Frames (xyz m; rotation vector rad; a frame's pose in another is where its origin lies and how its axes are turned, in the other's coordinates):
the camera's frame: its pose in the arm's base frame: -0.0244 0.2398 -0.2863 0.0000 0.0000 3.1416
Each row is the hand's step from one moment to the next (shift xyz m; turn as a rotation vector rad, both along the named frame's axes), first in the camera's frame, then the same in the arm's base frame.
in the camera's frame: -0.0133 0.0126 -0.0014 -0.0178 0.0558 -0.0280
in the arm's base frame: 0.0133 -0.0126 -0.0014 0.0178 -0.0558 -0.0280
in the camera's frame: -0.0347 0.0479 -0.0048 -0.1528 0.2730 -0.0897
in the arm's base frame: 0.0347 -0.0479 -0.0048 0.1528 -0.2730 -0.0897
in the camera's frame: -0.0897 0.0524 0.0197 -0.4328 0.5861 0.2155
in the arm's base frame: 0.0897 -0.0524 0.0197 0.4328 -0.5861 0.2155
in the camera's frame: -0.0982 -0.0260 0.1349 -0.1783 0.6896 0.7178
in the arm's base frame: 0.0982 0.0260 0.1349 0.1783 -0.6896 0.7178
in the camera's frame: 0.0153 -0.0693 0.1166 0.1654 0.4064 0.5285
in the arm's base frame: -0.0153 0.0693 0.1166 -0.1654 -0.4064 0.5285
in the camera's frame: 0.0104 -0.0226 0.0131 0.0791 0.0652 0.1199
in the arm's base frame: -0.0104 0.0226 0.0131 -0.0791 -0.0652 0.1199
